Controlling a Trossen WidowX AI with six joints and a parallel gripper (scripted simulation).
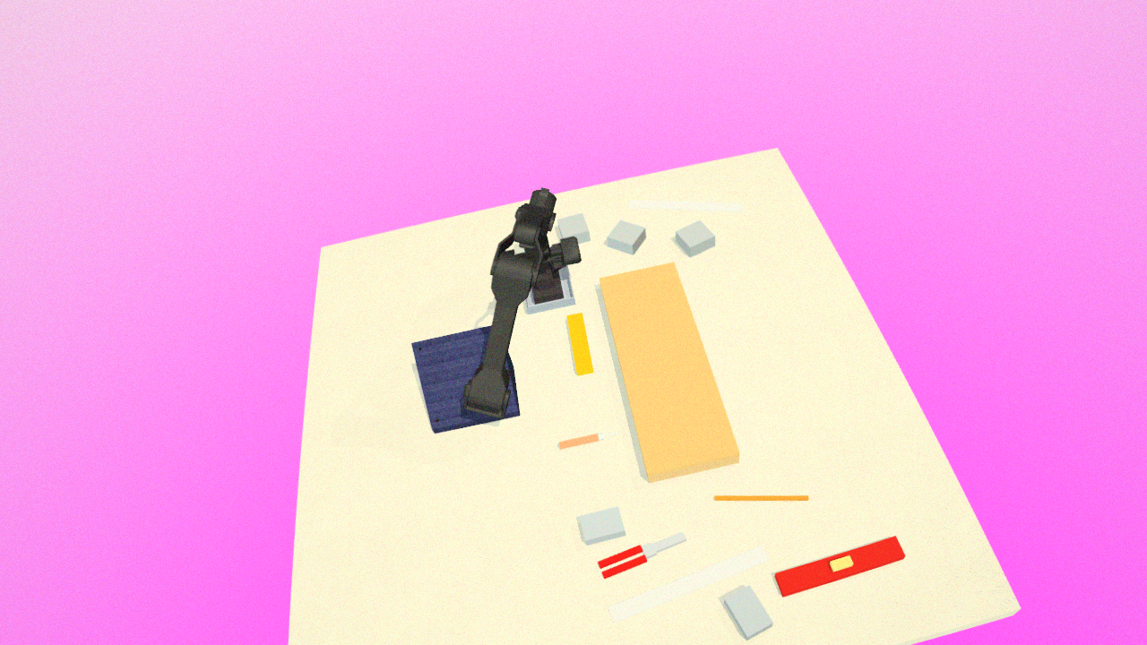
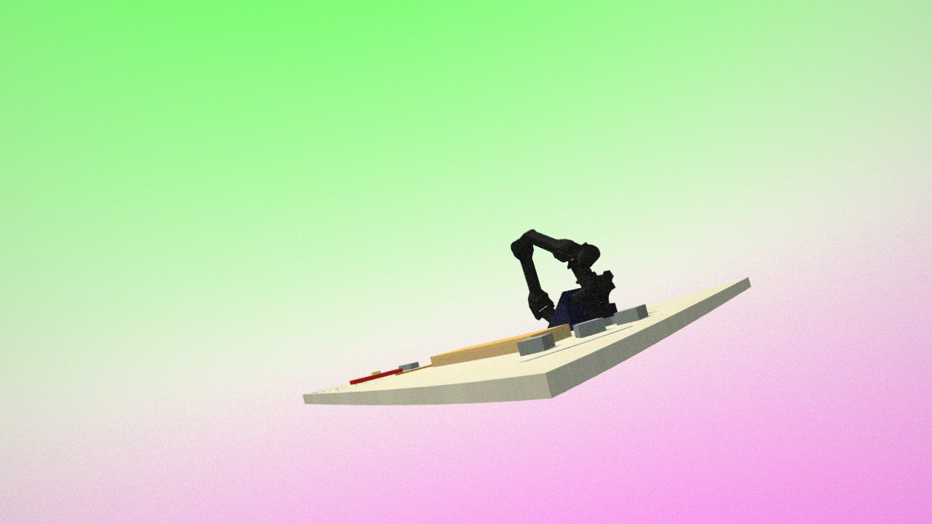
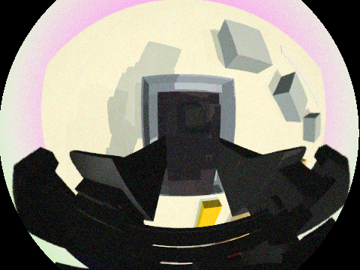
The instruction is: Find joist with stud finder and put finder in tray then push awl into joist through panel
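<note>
Right now my gripper tip is 1 cm to the right of the stud finder and 2 cm below it. Round my gripper tip: grey tray: 1 cm to the right, 2 cm below; then awl: 2 cm ahead, 46 cm to the right, 2 cm below; then yellow block: 4 cm ahead, 22 cm to the right, 2 cm below.
</note>
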